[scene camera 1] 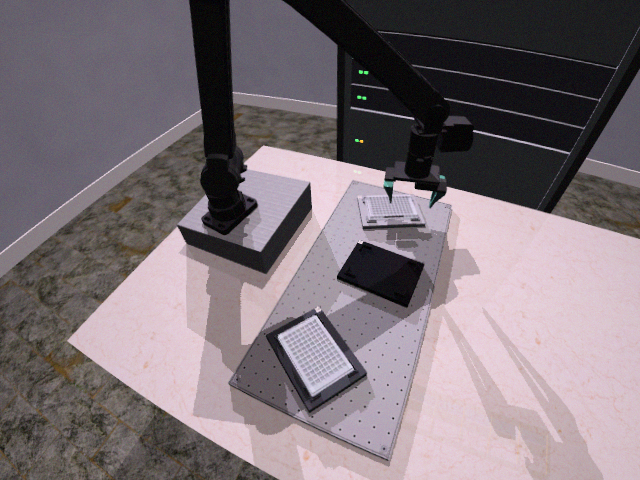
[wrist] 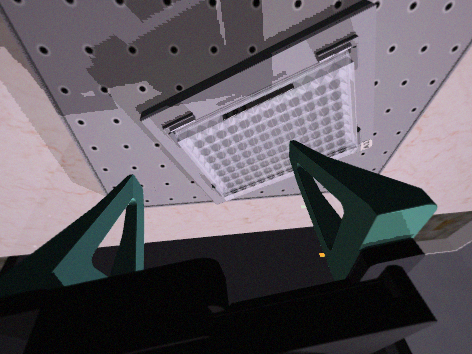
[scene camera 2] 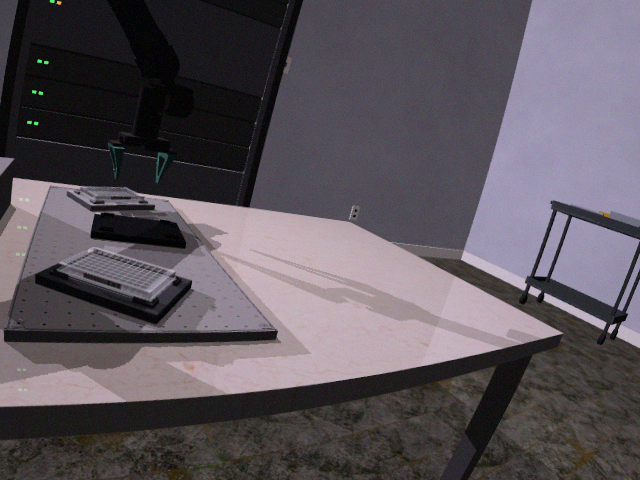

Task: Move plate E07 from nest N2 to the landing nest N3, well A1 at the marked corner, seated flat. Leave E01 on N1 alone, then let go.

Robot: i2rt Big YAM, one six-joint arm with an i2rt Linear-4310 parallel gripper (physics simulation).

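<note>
A clear well plate point(scene camera 1: 388, 206) point(scene camera 2: 111, 193) point(wrist: 280, 120) lies in the light grey nest point(scene camera 1: 392, 225) point(scene camera 2: 124, 206) point(wrist: 300, 60) at the far end of the board, between its corner clips, and looks flat. A white corner tag point(wrist: 366, 145) shows beside it in the wrist view. A black nest point(scene camera 1: 381, 273) point(scene camera 2: 136, 229) in the middle holds no plate. Another plate point(scene camera 1: 315, 353) point(scene camera 2: 116, 273) lies in the dark near nest point(scene camera 1: 338, 386) point(scene camera 2: 98, 298). Plate and nest names and well A1 are not readable. My gripper point(scene camera 1: 410, 204) point(scene camera 2: 136, 180) point(wrist: 213, 164) is open and empty, above the far plate, apart from it.
The nests stand on a perforated board point(scene camera 1: 248, 377) point(scene camera 2: 232, 310) on the pale table point(scene camera 1: 516, 310) point(scene camera 2: 361, 310). The arm's base stands on a grey block point(scene camera 1: 279, 206) left of the board. A dark equipment rack stands behind the table. A cart point(scene camera 2: 573, 297) stands at the right.
</note>
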